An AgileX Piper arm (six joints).
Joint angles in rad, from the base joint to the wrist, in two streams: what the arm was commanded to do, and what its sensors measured. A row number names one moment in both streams.
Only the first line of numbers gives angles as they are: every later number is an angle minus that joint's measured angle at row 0.
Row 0, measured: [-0.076, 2.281, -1.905, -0.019, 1.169, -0.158]
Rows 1 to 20, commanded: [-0.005, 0.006, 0.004, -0.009, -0.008, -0.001]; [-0.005, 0.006, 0.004, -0.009, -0.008, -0.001]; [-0.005, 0.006, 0.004, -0.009, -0.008, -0.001]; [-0.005, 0.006, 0.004, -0.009, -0.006, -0.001]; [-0.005, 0.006, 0.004, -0.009, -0.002, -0.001]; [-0.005, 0.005, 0.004, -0.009, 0.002, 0.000]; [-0.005, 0.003, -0.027, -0.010, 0.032, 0.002]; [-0.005, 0.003, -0.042, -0.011, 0.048, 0.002]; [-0.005, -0.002, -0.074, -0.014, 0.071, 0.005]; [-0.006, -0.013, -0.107, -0.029, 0.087, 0.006]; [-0.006, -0.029, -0.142, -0.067, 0.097, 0.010]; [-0.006, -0.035, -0.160, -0.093, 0.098, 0.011]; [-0.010, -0.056, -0.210, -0.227, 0.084, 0.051]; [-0.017, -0.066, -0.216, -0.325, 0.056, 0.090]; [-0.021, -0.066, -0.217, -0.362, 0.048, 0.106]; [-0.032, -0.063, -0.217, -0.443, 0.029, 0.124]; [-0.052, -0.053, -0.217, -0.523, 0.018, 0.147]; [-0.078, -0.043, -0.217, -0.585, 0.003, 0.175]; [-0.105, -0.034, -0.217, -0.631, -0.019, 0.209]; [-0.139, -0.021, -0.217, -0.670, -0.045, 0.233]
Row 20, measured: [-0.095, -0.038, -0.217, -0.591, -0.006, 0.191]
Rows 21 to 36, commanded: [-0.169, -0.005, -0.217, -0.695, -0.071, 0.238]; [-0.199, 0.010, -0.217, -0.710, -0.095, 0.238]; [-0.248, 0.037, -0.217, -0.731, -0.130, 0.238]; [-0.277, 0.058, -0.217, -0.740, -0.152, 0.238]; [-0.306, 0.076, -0.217, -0.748, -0.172, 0.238]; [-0.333, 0.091, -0.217, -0.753, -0.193, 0.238]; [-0.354, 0.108, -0.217, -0.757, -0.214, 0.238]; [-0.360, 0.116, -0.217, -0.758, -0.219, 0.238]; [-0.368, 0.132, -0.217, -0.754, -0.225, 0.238]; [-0.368, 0.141, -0.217, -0.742, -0.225, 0.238]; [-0.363, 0.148, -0.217, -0.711, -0.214, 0.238]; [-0.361, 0.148, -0.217, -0.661, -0.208, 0.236]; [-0.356, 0.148, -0.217, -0.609, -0.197, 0.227]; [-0.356, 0.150, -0.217, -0.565, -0.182, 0.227]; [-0.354, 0.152, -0.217, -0.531, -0.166, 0.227]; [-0.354, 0.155, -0.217, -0.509, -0.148, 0.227]
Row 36, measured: [-0.356, 0.150, -0.217, -0.545, -0.182, 0.230]
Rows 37 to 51, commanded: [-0.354, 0.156, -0.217, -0.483, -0.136, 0.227]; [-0.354, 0.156, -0.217, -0.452, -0.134, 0.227]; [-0.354, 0.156, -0.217, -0.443, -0.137, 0.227]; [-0.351, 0.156, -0.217, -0.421, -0.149, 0.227]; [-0.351, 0.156, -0.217, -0.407, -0.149, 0.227]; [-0.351, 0.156, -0.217, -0.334, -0.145, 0.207]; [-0.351, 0.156, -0.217, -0.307, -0.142, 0.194]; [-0.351, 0.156, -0.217, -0.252, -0.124, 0.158]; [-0.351, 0.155, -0.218, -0.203, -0.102, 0.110]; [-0.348, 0.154, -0.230, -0.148, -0.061, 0.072]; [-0.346, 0.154, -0.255, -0.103, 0.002, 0.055]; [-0.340, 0.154, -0.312, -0.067, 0.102, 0.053]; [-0.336, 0.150, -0.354, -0.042, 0.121, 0.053]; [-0.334, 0.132, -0.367, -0.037, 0.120, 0.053]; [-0.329, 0.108, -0.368, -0.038, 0.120, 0.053]
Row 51, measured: [-0.334, 0.145, -0.357, -0.043, 0.039, 0.061]
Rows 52 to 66, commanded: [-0.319, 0.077, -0.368, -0.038, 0.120, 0.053]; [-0.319, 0.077, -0.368, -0.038, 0.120, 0.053]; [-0.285, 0.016, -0.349, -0.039, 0.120, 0.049]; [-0.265, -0.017, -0.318, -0.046, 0.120, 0.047]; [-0.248, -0.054, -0.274, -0.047, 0.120, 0.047]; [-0.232, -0.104, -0.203, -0.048, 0.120, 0.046]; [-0.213, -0.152, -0.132, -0.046, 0.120, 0.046]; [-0.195, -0.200, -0.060, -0.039, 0.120, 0.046]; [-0.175, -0.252, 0.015, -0.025, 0.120, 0.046]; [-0.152, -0.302, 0.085, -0.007, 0.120, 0.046]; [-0.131, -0.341, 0.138, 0.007, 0.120, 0.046]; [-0.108, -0.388, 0.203, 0.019, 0.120, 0.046]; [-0.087, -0.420, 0.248, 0.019, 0.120, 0.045]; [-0.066, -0.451, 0.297, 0.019, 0.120, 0.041]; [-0.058, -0.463, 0.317, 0.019, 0.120, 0.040]
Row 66, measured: [-0.079, -0.423, 0.260, 0.019, 0.049, 0.051]
